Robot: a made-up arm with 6 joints. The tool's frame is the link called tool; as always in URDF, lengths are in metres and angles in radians. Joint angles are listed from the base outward.
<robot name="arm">
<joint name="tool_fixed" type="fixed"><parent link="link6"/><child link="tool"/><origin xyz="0 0 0" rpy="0 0 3.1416"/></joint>
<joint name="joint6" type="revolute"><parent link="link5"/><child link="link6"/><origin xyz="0 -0.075 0" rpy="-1.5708 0 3.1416"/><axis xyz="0 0 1"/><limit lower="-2.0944" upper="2.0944"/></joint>
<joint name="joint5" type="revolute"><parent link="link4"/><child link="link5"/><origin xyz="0 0 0" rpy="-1.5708 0 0"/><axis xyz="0 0 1"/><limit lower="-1.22" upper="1.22"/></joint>
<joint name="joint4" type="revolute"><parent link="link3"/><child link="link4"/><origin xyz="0.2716 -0.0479 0" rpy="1.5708 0 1.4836"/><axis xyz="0 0 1"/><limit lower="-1.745" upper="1.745"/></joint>
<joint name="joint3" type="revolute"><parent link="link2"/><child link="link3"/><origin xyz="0.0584 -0.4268 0" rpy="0 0 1.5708"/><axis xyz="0 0 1"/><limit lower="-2.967" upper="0"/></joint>
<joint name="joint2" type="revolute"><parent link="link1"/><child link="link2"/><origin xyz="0 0 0" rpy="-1.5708 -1.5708 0"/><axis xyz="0 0 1"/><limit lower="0" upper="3.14"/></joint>
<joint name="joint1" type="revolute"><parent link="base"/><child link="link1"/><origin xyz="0 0 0.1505"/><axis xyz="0 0 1"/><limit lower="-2.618" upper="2.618"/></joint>
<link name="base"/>
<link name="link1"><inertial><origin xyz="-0.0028 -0.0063 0.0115"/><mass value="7.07"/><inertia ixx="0.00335" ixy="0" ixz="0" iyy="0.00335" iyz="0" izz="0.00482"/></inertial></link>
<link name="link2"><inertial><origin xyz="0.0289 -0.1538 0.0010"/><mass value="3.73"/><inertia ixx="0.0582" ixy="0.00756" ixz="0" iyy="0.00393" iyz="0" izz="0.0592"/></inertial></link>
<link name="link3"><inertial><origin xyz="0.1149 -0.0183 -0.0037"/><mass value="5.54"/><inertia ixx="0.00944" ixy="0.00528" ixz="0" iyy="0.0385" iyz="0" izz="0.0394"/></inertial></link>
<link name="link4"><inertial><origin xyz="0.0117 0.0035 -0.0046"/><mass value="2.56"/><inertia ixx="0.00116" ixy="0" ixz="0" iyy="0.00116" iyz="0" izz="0.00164"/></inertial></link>
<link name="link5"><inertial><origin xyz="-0.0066 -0.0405 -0.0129"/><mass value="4.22"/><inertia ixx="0.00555" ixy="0" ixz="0" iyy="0.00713" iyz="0" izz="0.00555"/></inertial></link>
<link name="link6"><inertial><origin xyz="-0.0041 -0.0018 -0.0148"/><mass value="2.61"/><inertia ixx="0.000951" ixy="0" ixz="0" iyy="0.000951" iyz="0" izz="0.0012"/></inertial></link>
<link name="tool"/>
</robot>
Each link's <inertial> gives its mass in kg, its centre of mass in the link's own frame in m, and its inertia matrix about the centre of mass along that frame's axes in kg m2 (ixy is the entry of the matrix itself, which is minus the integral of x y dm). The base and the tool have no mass. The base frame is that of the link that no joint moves.
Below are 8 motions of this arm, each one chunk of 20 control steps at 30 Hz.
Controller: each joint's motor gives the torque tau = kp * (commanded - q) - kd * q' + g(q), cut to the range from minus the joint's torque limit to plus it. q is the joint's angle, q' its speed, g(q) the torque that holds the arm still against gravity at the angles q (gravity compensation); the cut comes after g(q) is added. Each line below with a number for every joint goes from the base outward.
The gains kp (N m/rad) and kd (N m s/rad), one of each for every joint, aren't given. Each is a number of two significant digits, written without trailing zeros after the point. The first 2 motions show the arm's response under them.
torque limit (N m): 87 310 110 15 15 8.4
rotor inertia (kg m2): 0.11 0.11 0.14 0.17 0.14 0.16
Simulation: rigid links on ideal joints. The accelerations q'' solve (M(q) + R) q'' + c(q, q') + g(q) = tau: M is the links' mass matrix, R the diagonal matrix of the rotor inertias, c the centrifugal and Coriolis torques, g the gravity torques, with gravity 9.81 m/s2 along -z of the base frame. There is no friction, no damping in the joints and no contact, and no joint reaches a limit. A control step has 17 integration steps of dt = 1/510 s. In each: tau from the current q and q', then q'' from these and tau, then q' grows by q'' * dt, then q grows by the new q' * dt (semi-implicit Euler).
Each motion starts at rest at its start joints. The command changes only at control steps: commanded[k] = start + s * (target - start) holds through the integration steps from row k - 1 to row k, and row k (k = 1, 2, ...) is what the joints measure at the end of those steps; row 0 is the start. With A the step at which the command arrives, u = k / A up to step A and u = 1 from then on. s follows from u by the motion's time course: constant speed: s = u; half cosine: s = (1 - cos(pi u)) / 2; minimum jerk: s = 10 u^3 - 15 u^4 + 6 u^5; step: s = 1 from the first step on.
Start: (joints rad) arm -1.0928 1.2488 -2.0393 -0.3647 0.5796 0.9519
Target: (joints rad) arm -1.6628 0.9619 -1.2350 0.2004 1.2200 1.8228
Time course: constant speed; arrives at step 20
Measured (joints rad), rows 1 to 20:
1: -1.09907 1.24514 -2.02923 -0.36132 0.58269 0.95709
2: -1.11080 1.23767 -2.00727 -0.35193 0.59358 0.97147
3: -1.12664 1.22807 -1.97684 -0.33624 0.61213 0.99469
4: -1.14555 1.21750 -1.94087 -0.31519 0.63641 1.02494
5: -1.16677 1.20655 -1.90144 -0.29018 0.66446 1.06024
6: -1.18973 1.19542 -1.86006 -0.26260 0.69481 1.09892
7: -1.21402 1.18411 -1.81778 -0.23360 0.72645 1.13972
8: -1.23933 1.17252 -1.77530 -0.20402 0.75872 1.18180
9: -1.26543 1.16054 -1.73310 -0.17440 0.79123 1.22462
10: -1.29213 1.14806 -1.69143 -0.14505 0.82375 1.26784
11: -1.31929 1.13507 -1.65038 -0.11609 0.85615 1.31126
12: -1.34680 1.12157 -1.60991 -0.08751 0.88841 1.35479
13: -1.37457 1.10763 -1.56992 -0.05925 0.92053 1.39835
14: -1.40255 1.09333 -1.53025 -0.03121 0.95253 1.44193
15: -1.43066 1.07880 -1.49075 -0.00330 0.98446 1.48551
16: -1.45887 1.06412 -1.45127 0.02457 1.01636 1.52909
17: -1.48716 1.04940 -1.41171 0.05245 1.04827 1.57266
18: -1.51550 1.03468 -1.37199 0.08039 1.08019 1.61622
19: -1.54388 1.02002 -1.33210 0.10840 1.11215 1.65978
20: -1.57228 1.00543 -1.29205 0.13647 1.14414 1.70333
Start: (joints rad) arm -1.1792 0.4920 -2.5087 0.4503 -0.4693 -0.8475
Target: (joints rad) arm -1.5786 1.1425 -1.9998 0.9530 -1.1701 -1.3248
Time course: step
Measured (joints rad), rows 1 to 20:
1: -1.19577 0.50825 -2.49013 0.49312 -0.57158 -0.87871
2: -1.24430 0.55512 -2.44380 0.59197 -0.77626 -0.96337
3: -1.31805 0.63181 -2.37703 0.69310 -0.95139 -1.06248
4: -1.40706 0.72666 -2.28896 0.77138 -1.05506 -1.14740
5: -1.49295 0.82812 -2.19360 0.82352 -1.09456 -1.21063
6: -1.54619 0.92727 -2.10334 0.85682 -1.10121 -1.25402
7: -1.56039 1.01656 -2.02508 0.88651 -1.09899 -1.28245
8: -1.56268 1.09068 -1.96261 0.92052 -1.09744 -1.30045
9: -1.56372 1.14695 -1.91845 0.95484 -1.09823 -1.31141
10: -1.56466 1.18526 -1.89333 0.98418 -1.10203 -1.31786
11: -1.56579 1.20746 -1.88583 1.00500 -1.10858 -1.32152
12: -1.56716 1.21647 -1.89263 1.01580 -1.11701 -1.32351
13: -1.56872 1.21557 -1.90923 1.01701 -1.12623 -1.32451
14: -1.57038 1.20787 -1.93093 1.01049 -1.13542 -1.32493
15: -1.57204 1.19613 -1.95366 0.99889 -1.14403 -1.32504
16: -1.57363 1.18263 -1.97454 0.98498 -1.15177 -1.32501
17: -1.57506 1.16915 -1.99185 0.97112 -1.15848 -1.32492
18: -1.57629 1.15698 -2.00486 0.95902 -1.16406 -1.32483
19: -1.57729 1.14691 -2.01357 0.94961 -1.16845 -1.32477
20: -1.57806 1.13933 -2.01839 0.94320 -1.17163 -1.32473
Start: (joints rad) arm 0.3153 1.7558 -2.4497 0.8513 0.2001 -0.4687
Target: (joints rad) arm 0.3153 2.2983 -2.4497 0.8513 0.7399 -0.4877
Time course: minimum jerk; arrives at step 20
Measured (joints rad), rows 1 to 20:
1: 0.31530 1.75587 -2.44981 0.85130 0.20020 -0.46870
2: 0.31527 1.75638 -2.45060 0.85131 0.20094 -0.46872
3: 0.31520 1.75805 -2.45275 0.85135 0.20342 -0.46878
4: 0.31508 1.76181 -2.45670 0.85145 0.20895 -0.46892
5: 0.31493 1.76867 -2.46243 0.85163 0.21885 -0.46919
6: 0.31475 1.77964 -2.46951 0.85193 0.23416 -0.46961
7: 0.31459 1.79560 -2.47718 0.85237 0.25555 -0.47024
8: 0.31446 1.81717 -2.48449 0.85298 0.28322 -0.47107
9: 0.31438 1.84467 -2.49051 0.85375 0.31689 -0.47212
10: 0.31436 1.87803 -2.49438 0.85465 0.35586 -0.47338
11: 0.31441 1.91679 -2.49545 0.85557 0.39896 -0.47481
12: 0.31452 1.96006 -2.49334 0.85639 0.44477 -0.47638
13: 0.31469 2.00658 -2.48796 0.85690 0.49159 -0.47804
14: 0.31490 2.05482 -2.47951 0.85690 0.53769 -0.47972
15: 0.31513 2.10303 -2.46851 0.85620 0.58133 -0.48137
16: 0.31538 2.14939 -2.45570 0.85468 0.62097 -0.48293
17: 0.31563 2.19213 -2.44205 0.85235 0.65536 -0.48433
18: 0.31587 2.22977 -2.42864 0.84935 0.68366 -0.48553
19: 0.31607 2.26120 -2.41671 0.84597 0.70555 -0.48650
20: 0.31622 2.28589 -2.40748 0.84260 0.72137 -0.48724

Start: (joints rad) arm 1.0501 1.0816 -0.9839 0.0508 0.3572 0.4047
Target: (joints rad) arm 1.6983 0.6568 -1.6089 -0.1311 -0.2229 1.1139
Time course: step
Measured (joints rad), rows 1 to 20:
1: 1.15745 1.03842 -1.00010 0.02373 0.32817 0.43427
2: 1.29565 0.96688 -1.07522 -0.01469 0.25550 0.52019
3: 1.39768 0.90674 -1.22537 -0.04863 0.14773 0.65356
4: 1.47181 0.85899 -1.40223 -0.07844 0.02768 0.78943
5: 1.52537 0.81151 -1.54964 -0.10392 -0.07939 0.90087
6: 1.56492 0.76041 -1.64660 -0.12344 -0.16021 0.98244
7: 1.59528 0.71078 -1.69918 -0.13612 -0.21405 1.03767
8: 1.61932 0.66914 -1.72123 -0.14259 -0.24639 1.07281
9: 1.63862 0.63894 -1.72378 -0.14437 -0.26326 1.09393
10: 1.65404 0.62059 -1.71418 -0.14321 -0.26942 1.10585
11: 1.66615 0.61263 -1.69748 -0.14060 -0.26834 1.11207
12: 1.67539 0.61267 -1.67742 -0.13760 -0.26269 1.11492
13: 1.68220 0.61811 -1.65683 -0.13486 -0.25455 1.11591
14: 1.68708 0.62651 -1.63778 -0.13269 -0.24555 1.11593
15: 1.69049 0.63585 -1.62167 -0.13116 -0.23691 1.11553
16: 1.69286 0.64468 -1.60925 -0.13019 -0.22945 1.11501
17: 1.69451 0.65211 -1.60074 -0.12967 -0.22360 1.11452
18: 1.69565 0.65770 -1.59588 -0.12947 -0.21953 1.11413
19: 1.69645 0.66141 -1.59408 -0.12949 -0.21714 1.11385
20: 1.69701 0.66340 -1.59460 -0.12965 -0.21618 1.11368

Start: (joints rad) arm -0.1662 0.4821 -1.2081 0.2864 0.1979 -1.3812
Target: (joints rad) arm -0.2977 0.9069 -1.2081 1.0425 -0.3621 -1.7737
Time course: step
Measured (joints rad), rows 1 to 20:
1: -0.18711 0.52518 -1.23192 0.33549 0.14693 -1.41185
2: -0.21786 0.60421 -1.25980 0.47263 0.01090 -1.48782
3: -0.24156 0.68285 -1.27126 0.64401 -0.12286 -1.56986
4: -0.25688 0.74921 -1.26407 0.79790 -0.21731 -1.63821
5: -0.26710 0.80170 -1.24410 0.91499 -0.27482 -1.68845
6: -0.27437 0.84172 -1.21986 0.99392 -0.30684 -1.72255
7: -0.27972 0.87097 -1.19842 1.04113 -0.32389 -1.74436
8: -0.28375 0.89114 -1.18378 1.06516 -0.33319 -1.75761
9: -0.28684 0.90396 -1.17700 1.07388 -0.33895 -1.76531
10: -0.28925 0.91119 -1.17703 1.07351 -0.34328 -1.76959
11: -0.29116 0.91442 -1.18175 1.06852 -0.34710 -1.77185
12: -0.29266 0.91502 -1.18878 1.06183 -0.35067 -1.77298
13: -0.29386 0.91405 -1.19616 1.05523 -0.35395 -1.77352
14: -0.29481 0.91233 -1.20256 1.04964 -0.35680 -1.77375
15: -0.29555 0.91043 -1.20731 1.04542 -0.35913 -1.77384
16: -0.29612 0.90873 -1.21031 1.04259 -0.36087 -1.77386
17: -0.29656 0.90741 -1.21176 1.04096 -0.36204 -1.77385
18: -0.29688 0.90653 -1.21205 1.04026 -0.36272 -1.77383
19: -0.29711 0.90606 -1.21160 1.04019 -0.36301 -1.77381
20: -0.29727 0.90591 -1.21078 1.04050 -0.36303 -1.77379

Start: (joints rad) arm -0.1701 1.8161 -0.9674 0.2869 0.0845 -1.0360
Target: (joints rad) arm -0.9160 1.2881 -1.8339 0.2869 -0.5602 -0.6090
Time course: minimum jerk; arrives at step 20
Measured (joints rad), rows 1 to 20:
1: -0.17017 1.81605 -0.96751 0.28691 0.08445 -1.03594
2: -0.17080 1.81561 -0.96842 0.28700 0.08397 -1.03545
3: -0.17306 1.81403 -0.97186 0.28728 0.08212 -1.03374
4: -0.17853 1.81020 -0.98041 0.28785 0.07743 -1.02974
5: -0.18892 1.80298 -0.99704 0.28871 0.06810 -1.02238
6: -0.20577 1.79140 -1.02441 0.28979 0.05238 -1.01075
7: -0.23022 1.77490 -1.06435 0.29090 0.02891 -0.99430
8: -0.26291 1.75336 -1.11748 0.29185 -0.00307 -0.97285
9: -0.30398 1.72696 -1.18304 0.29242 -0.04351 -0.94663
10: -0.35319 1.69611 -1.25895 0.29246 -0.09158 -0.91623
11: -0.40989 1.66127 -1.34203 0.29194 -0.14571 -0.88258
12: -0.47293 1.62292 -1.42843 0.29103 -0.20384 -0.84682
13: -0.54041 1.58163 -1.51411 0.29005 -0.26362 -0.81029
14: -0.60940 1.53814 -1.59539 0.28946 -0.32270 -0.77437
15: -0.67583 1.49346 -1.66936 0.28959 -0.37889 -0.74039
16: -0.73522 1.44889 -1.73405 0.29037 -0.43025 -0.70954
17: -0.78408 1.40602 -1.78825 0.29120 -0.47509 -0.68273
18: -0.82130 1.36653 -1.83121 0.29121 -0.51219 -0.66057
19: -0.84813 1.33204 -1.86252 0.28986 -0.54096 -0.64330
20: -0.86692 1.30381 -1.88245 0.28726 -0.56158 -0.63070

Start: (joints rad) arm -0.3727 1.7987 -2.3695 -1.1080 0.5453 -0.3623
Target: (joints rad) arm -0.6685 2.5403 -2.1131 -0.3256 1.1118 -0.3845
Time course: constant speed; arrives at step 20
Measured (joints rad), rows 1 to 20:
1: -0.37402 1.80180 -2.37300 -1.10432 0.54918 -0.36248
2: -0.37798 1.80947 -2.37696 -1.09344 0.55905 -0.36298
3: -0.38469 1.82223 -2.37821 -1.07476 0.57444 -0.36376
4: -0.39367 1.84039 -2.37520 -1.04909 0.59418 -0.36471
5: -0.40431 1.86391 -2.36753 -1.01774 0.61704 -0.36576
6: -0.41603 1.89246 -2.35555 -0.98208 0.64201 -0.36683
7: -0.42845 1.92541 -2.34005 -0.94330 0.66838 -0.36788
8: -0.44130 1.96196 -2.32201 -0.90239 0.69567 -0.36891
9: -0.45445 2.00120 -2.30244 -0.86014 0.72360 -0.36991
10: -0.46784 2.04222 -2.28227 -0.81717 0.75198 -0.37088
11: -0.48145 2.08420 -2.26225 -0.77398 0.78068 -0.37185
12: -0.49529 2.12642 -2.24298 -0.73095 0.80959 -0.37283
13: -0.50936 2.16834 -2.22483 -0.68837 0.83861 -0.37382
14: -0.52369 2.20958 -2.20801 -0.64644 0.86767 -0.37483
15: -0.53827 2.24993 -2.19253 -0.60525 0.89668 -0.37587
16: -0.55309 2.28931 -2.17830 -0.56481 0.92559 -0.37693
17: -0.56813 2.32776 -2.16514 -0.52507 0.95438 -0.37801
18: -0.58337 2.36541 -2.15279 -0.48593 0.98304 -0.37912
19: -0.59877 2.40241 -2.14101 -0.44723 1.01157 -0.38024
20: -0.61430 2.43895 -2.12954 -0.40884 1.04000 -0.38137

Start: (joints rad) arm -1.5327 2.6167 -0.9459 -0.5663 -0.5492 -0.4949
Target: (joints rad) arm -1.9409 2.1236 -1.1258 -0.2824 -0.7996 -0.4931
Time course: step
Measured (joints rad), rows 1 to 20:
1: -1.54945 2.57494 -0.95103 -0.54168 -0.56838 -0.49414
2: -1.59563 2.48669 -0.98102 -0.49285 -0.61443 -0.49282
3: -1.65748 2.39714 -1.04156 -0.43738 -0.66964 -0.49190
4: -1.72184 2.32059 -1.11212 -0.38385 -0.72142 -0.49171
5: -1.78233 2.25766 -1.17109 -0.33762 -0.76383 -0.49210
6: -1.83591 2.20679 -1.20752 -0.30135 -0.79515 -0.49278
7: -1.88080 2.16750 -1.22107 -0.27545 -0.81581 -0.49349
8: -1.91599 2.13963 -1.21717 -0.25892 -0.82717 -0.49407
9: -1.94132 2.12228 -1.20263 -0.25014 -0.83097 -0.49445
10: -1.95755 2.11356 -1.18341 -0.24736 -0.82921 -0.49461
11: -1.96615 2.11105 -1.16392 -0.24888 -0.82397 -0.49459
12: -1.96895 2.11233 -1.14694 -0.25318 -0.81720 -0.49443
13: -1.96778 2.11538 -1.13387 -0.25894 -0.81044 -0.49419
14: -1.96427 2.11878 -1.12505 -0.26509 -0.80473 -0.49392
15: -1.95968 2.12172 -1.12008 -0.27086 -0.80056 -0.49367
16: -1.95491 2.12384 -1.11815 -0.27576 -0.79799 -0.49345
17: -1.95052 2.12510 -1.11831 -0.27957 -0.79678 -0.49328
18: -1.94683 2.12563 -1.11966 -0.28226 -0.79657 -0.49316
19: -1.94394 2.12563 -1.12148 -0.28395 -0.79698 -0.49308
20: -1.94186 2.12531 -1.12327 -0.28482 -0.79768 -0.49304

